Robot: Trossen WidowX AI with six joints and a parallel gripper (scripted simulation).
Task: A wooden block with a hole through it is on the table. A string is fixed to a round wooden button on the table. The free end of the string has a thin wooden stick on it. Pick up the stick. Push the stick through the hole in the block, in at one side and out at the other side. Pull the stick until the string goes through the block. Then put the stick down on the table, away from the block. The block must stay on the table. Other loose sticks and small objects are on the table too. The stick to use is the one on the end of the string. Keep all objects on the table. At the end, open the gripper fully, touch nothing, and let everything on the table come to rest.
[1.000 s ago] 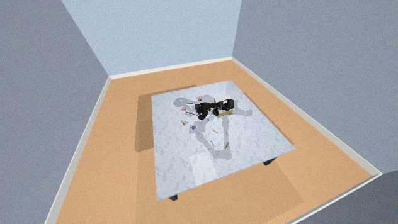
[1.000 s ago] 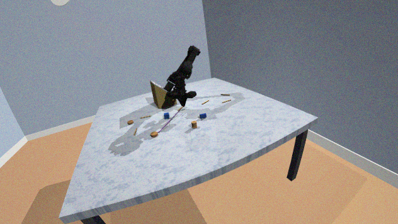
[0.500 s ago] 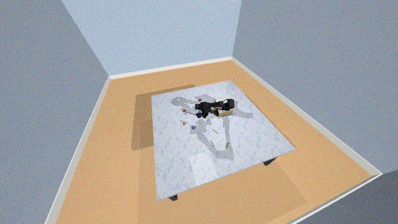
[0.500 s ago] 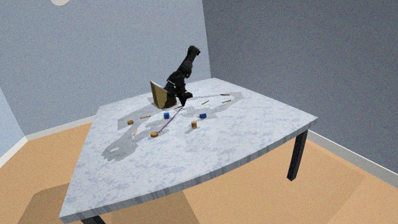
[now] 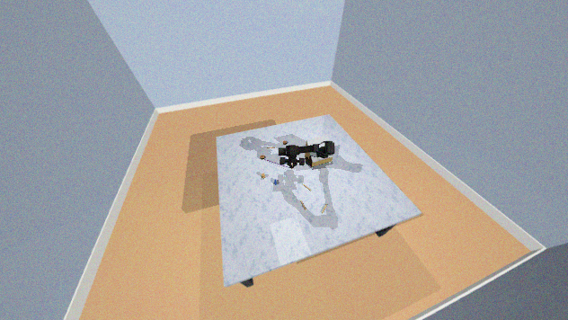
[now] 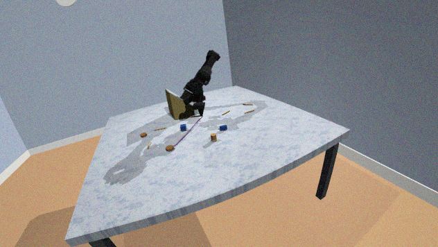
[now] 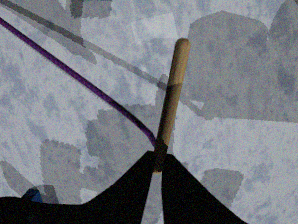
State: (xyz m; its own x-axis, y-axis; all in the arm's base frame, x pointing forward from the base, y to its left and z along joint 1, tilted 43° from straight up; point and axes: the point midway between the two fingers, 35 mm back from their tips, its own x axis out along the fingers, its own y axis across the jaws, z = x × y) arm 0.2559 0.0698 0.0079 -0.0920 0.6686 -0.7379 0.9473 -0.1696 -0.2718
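The thin stick is 1 cm to the right of my gripper tip. The rest, counted from my gripper tip: blue block (12 cm to the right, 3 cm below, 3 cm ahead); then short wooden cylinder (24 cm ahead, 3 cm below, 1 cm to the right).
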